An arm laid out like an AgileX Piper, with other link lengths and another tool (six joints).
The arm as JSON. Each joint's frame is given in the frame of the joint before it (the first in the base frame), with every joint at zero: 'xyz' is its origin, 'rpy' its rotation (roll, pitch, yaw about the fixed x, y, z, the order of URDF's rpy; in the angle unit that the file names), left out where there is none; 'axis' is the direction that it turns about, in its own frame. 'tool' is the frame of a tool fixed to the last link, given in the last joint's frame.
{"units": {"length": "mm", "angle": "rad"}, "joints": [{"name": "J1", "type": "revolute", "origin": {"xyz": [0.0, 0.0, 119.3]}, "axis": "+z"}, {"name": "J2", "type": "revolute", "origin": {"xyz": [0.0, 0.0, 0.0]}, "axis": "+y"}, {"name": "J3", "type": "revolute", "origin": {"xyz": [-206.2, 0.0, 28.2]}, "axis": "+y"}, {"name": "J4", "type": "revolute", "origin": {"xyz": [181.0, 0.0, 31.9]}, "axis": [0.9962, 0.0, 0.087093]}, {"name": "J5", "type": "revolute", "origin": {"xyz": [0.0, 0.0, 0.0]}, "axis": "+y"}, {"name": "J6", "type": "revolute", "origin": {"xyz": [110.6, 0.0, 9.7]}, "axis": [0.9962, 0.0, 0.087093]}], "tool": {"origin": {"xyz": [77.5, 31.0, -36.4], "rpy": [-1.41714, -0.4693, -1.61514]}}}
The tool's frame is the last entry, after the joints.
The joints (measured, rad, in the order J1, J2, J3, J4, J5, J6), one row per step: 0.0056 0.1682 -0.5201 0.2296 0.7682 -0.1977; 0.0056 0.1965 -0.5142 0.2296 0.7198 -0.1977; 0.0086 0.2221 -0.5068 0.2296 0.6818 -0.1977; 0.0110 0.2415 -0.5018 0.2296 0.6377 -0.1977; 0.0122 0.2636 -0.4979 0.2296 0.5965 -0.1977; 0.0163 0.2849 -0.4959 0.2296 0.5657 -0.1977; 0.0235 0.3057 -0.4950 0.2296 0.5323 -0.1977; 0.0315 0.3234 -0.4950 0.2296 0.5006 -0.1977; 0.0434 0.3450 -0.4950 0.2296 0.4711 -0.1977; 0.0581 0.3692 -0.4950 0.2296 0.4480 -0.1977
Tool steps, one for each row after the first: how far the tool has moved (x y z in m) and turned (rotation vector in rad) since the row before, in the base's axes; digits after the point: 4 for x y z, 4 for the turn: 0.0067 -0.0011 0.0024 0.0046 -0.0129 -0.0100; 0.0052 -0.0005 0.0004 0.0033 -0.0040 -0.0050; 0.0055 -0.0008 0.0029 0.0037 -0.0185 -0.0070; 0.0054 -0.0009 0.0023 0.0032 -0.0141 -0.0077; 0.0042 -0.0003 0.0013 0.0022 -0.0067 -0.0026; 0.0042 0.0001 0.0021 0.0024 -0.0108 -0.0001; 0.0038 0.0003 0.0025 0.0023 -0.0131 0.0010; 0.0036 0.0010 0.0015 0.0019 -0.0071 0.0054; 0.0030 0.0017 0.0000 0.0011 0.0018 0.0096
